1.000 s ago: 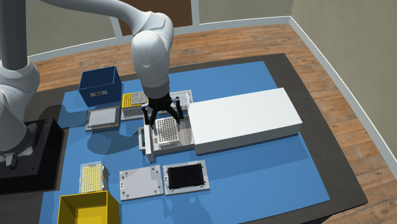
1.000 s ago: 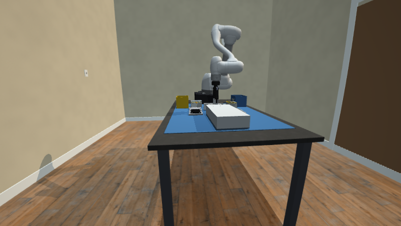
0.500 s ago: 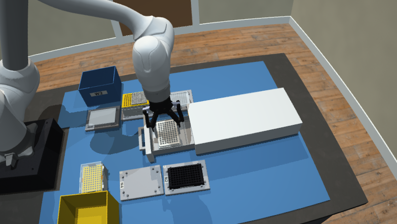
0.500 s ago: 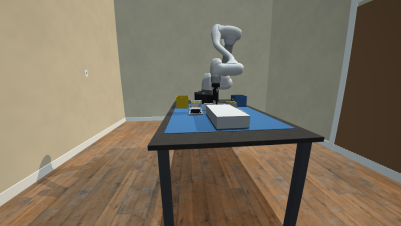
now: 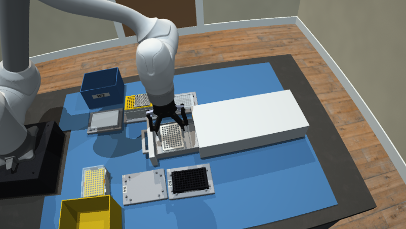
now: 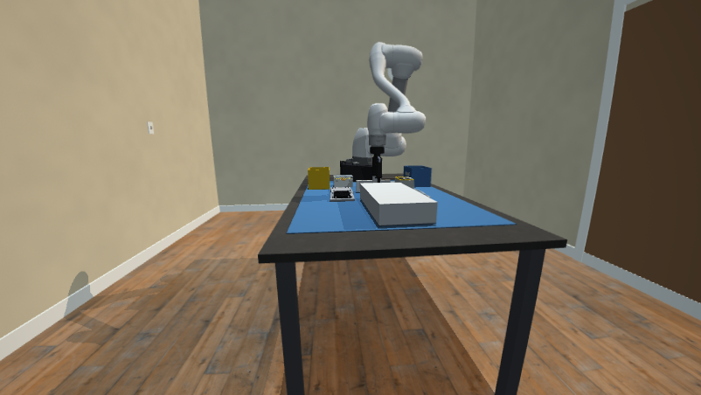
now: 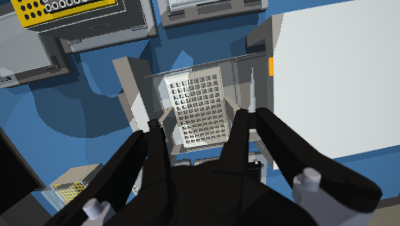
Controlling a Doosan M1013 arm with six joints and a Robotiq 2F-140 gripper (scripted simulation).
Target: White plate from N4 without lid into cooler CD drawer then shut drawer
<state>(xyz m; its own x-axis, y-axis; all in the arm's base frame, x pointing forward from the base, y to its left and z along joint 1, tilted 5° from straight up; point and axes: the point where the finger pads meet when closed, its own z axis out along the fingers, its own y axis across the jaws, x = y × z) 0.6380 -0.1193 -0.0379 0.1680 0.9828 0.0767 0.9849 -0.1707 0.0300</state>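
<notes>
My hand is 20 mm above the white plate. Round my hand: white cooler CD (170 mm ahead, 30 mm to the right, 30 mm below); then drawer (30 mm ahead, 10 mm to the right, 30 mm below); then black plate (10 mm ahead, 200 mm to the right, 40 mm below).
</notes>
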